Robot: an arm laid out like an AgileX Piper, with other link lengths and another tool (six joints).
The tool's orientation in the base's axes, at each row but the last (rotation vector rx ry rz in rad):
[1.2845, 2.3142, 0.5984]
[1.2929, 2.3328, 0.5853]
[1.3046, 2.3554, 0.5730]
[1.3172, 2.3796, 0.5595]
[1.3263, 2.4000, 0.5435]
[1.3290, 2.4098, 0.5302]
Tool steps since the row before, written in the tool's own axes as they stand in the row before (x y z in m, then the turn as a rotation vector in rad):
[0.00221, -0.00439, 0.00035, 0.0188, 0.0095, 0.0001]
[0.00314, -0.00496, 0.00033, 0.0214, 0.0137, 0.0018]
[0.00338, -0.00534, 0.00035, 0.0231, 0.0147, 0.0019]
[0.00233, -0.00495, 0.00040, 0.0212, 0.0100, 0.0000]
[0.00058, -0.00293, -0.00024, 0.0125, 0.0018, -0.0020]
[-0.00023, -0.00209, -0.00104, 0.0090, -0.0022, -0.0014]
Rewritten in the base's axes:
[-0.00385, -0.00014, -0.00307, -0.0025, 0.0208, 0.0023]
[-0.00477, 0.00037, -0.00341, 0.0000, 0.0253, 0.0028]
[-0.00523, 0.00038, -0.00354, -0.0001, 0.0273, 0.0030]
[-0.00450, -0.00034, -0.00311, -0.0034, 0.0231, 0.0025]
[-0.00253, -0.00098, -0.00128, -0.0059, 0.0113, 0.0012]
[-0.00189, -0.00139, -0.00006, -0.0068, 0.0064, -0.0008]

